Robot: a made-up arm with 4 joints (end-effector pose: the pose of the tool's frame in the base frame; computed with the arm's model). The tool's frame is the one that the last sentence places.
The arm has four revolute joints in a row. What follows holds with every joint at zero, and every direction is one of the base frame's.
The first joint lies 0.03 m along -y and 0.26 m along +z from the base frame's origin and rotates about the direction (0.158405, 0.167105, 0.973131).
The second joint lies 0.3 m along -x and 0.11 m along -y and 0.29 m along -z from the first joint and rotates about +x.
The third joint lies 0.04 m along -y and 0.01 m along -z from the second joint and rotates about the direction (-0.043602, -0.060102, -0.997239).
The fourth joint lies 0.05 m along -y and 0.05 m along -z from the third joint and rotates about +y.
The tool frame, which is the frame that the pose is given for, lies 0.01 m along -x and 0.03 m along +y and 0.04 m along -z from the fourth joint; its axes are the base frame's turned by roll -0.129, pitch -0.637 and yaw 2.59 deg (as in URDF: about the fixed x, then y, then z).
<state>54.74 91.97 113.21 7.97</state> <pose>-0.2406 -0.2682 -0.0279 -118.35 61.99 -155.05</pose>
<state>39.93 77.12 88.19 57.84</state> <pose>-0.2696 -0.2405 -0.0335 -179.78 43.56 126.91</pose>
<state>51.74 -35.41 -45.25 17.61</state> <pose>-0.0880 -0.3854 -0.0804 -12.70 39.03 92.52</pose>
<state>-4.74 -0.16 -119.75 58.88</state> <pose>-0.2792 -0.1905 -0.1061 17.22 57.29 130.96</pose>
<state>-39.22 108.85 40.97 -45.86</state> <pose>-0.2050 0.1060 -0.1064 74.42 29.26 -84.27</pose>
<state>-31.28 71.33 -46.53 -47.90</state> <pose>-0.2285 0.0437 -0.1202 119.39 -51.67 -82.24</pose>
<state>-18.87 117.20 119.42 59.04</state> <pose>-0.2840 0.0107 -0.0146 -156.04 12.49 84.35</pose>
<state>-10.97 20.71 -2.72 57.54</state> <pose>-0.3476 -0.1195 -0.1276 33.02 48.50 20.59</pose>
